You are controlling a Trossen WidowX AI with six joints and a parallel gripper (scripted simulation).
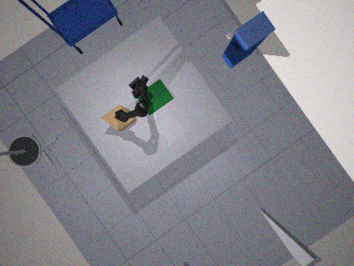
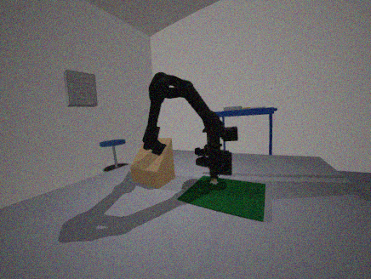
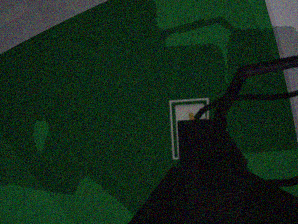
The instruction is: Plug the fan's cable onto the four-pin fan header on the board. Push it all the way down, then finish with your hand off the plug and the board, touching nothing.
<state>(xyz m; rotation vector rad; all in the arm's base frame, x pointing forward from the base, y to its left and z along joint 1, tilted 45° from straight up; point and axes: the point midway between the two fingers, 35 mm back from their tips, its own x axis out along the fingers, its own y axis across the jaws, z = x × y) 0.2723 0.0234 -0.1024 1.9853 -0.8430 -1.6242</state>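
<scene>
My gripper tip is 1 cm below the black fan plug and 1 cm past it. Round my gripper tip: green board 7 cm ahead, 6 cm below, 5 cm to the right; then fan header 4 cm below, 1 cm behind.
</scene>
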